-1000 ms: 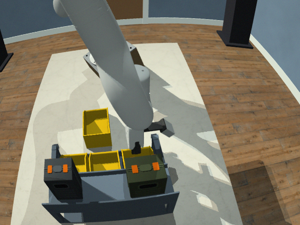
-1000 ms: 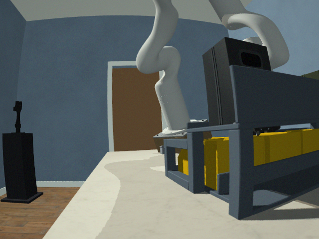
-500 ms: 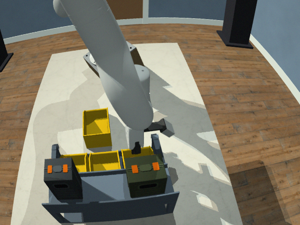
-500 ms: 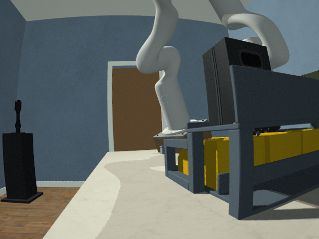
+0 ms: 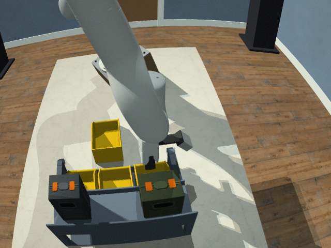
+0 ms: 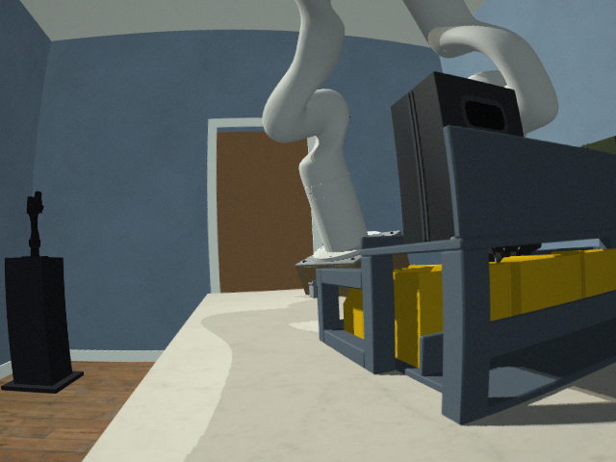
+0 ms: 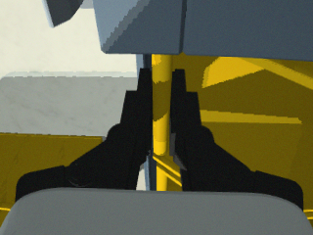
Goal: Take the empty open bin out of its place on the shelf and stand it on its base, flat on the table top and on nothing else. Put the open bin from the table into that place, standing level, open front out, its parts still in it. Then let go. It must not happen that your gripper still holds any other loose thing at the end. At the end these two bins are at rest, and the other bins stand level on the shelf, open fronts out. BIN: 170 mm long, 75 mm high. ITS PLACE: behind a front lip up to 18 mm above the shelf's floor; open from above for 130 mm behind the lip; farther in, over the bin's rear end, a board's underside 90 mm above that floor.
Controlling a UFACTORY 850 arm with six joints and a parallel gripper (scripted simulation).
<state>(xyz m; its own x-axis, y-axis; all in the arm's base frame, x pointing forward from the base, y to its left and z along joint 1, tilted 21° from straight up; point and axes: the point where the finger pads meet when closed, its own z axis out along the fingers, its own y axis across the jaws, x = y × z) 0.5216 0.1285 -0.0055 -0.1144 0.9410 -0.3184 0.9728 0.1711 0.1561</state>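
My gripper is now 110 mm to the left of the shelf lip and 40 mm above it. The rest, counted from my hand: dark grey case 210 mm to the right, 200 mm ahead, 110 mm above; green case 180 mm ahead, 100 mm above, 20 mm to the left.
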